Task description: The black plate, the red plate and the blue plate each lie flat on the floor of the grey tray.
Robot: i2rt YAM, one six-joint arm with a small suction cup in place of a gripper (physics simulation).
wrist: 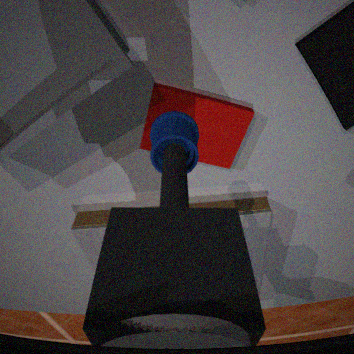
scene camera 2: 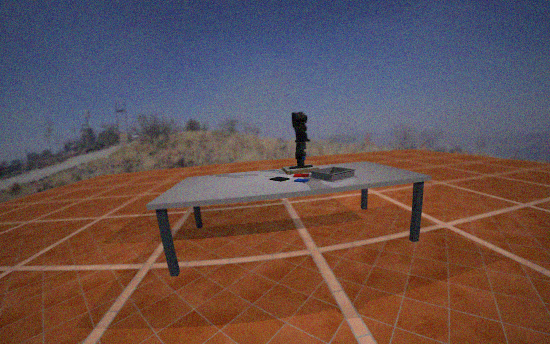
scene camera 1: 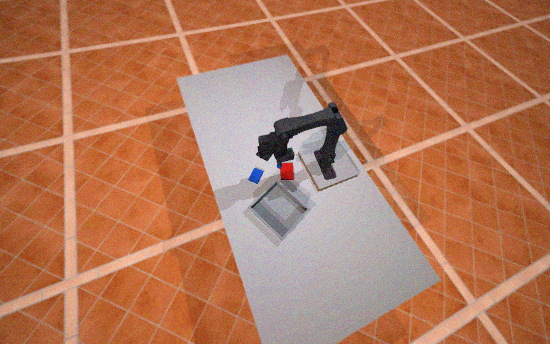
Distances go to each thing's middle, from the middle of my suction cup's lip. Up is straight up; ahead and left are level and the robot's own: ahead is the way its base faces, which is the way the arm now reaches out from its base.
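Here is the red plate [wrist: 221,124], and my suction cup is 14 cm above it, 6 cm past it and 2 cm to the left of it. The black plate [wrist: 320,48] is 14 cm below my suction cup, 2 cm ahead of it and 19 cm to the right. As for the grey tray [scene camera 1: 277,207], I find it 12 cm below my suction cup, 20 cm to the left and 5 cm ahead.
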